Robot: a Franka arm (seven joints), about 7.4 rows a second.
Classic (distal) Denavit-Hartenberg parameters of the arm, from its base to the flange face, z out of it. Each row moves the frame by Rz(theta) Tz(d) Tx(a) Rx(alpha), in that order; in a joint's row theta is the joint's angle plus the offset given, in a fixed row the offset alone. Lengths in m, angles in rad.
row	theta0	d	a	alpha
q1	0	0.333	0	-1.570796
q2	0	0	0	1.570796
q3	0	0.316	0.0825	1.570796
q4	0	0	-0.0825	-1.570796
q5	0	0.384	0	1.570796
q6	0	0	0.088	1.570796
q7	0	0.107	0	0
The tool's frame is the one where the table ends.
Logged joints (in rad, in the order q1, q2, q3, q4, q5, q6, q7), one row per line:
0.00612, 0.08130, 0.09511, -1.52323, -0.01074, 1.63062, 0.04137
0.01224, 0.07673, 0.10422, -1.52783, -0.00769, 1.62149, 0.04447
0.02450, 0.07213, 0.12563, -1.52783, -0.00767, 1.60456, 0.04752
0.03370, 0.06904, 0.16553, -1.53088, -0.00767, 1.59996, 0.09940
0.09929, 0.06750, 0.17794, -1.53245, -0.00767, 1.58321, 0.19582
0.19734, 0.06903, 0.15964, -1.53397, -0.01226, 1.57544, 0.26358
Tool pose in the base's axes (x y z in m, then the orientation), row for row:
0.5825, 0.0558, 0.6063, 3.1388, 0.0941, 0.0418
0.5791, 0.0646, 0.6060, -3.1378, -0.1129, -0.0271
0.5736, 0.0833, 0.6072, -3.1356, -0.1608, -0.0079
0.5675, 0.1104, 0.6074, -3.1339, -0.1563, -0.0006
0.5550, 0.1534, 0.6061, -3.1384, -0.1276, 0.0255
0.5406, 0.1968, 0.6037, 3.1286, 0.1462, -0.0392
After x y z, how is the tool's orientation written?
As a rotation vector, in radians.
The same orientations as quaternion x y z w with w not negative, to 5 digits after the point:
0.99946, 0.02996, 0.01331, 0.00055
-0.99932, -0.03596, -0.00863, 0.00082
-0.99868, -0.05121, -0.00252, 0.00093
-0.99876, -0.04981, -0.00019, 0.00190
-0.99914, -0.04062, 0.00812, 0.00025
0.99882, 0.04668, -0.01251, 0.00467

